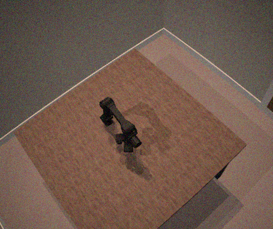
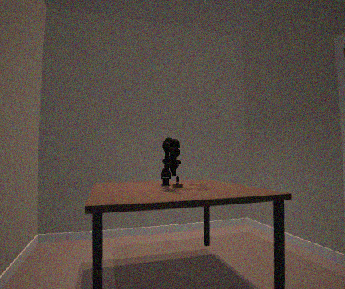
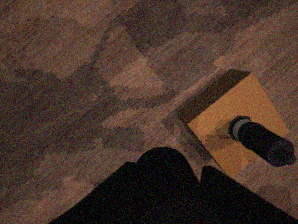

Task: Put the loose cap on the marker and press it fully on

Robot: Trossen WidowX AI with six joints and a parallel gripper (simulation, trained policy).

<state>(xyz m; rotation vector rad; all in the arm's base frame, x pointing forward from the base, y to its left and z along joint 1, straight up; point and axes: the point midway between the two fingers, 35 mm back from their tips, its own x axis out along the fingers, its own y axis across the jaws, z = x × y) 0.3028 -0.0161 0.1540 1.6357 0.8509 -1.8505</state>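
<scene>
Now: the holder block 5 cm behind my gripper tip, 6 cm to the left of it and 10 cm below it. The rest, counted from my gripper tip: dark marker cap (1 cm ahead, 1 cm above).
</scene>
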